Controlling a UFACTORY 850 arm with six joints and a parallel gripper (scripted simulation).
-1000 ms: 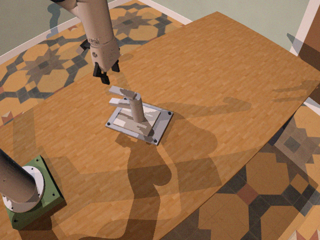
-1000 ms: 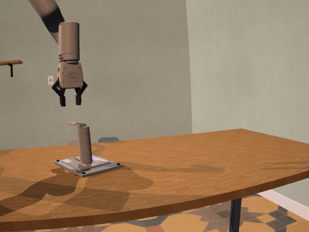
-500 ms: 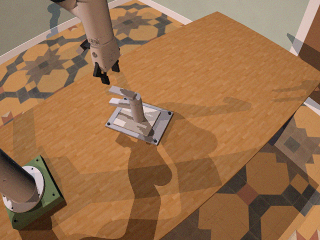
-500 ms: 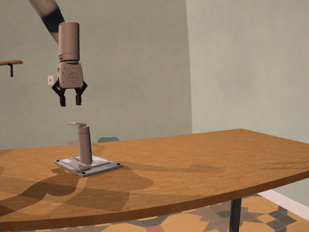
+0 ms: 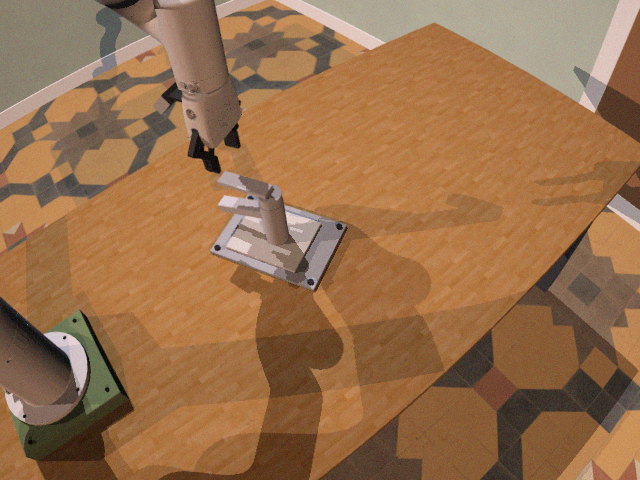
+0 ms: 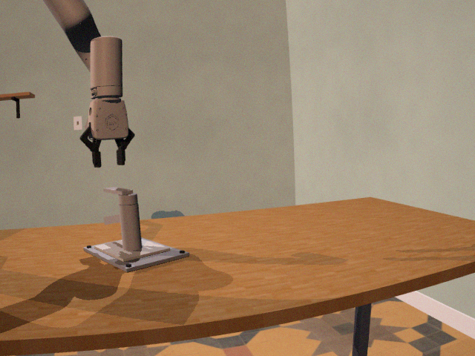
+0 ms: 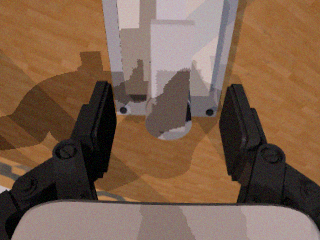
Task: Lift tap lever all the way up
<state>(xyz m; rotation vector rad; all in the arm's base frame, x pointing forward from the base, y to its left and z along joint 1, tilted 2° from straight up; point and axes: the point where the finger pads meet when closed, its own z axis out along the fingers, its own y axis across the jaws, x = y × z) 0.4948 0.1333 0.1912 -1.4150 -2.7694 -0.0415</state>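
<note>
The lever lies 9 cm below my hand, 5 cm to the right of it and 4 cm ahead of it. Also, from my hand: base plate (22 cm below, 7 cm to the right, 5 cm ahead).
</note>
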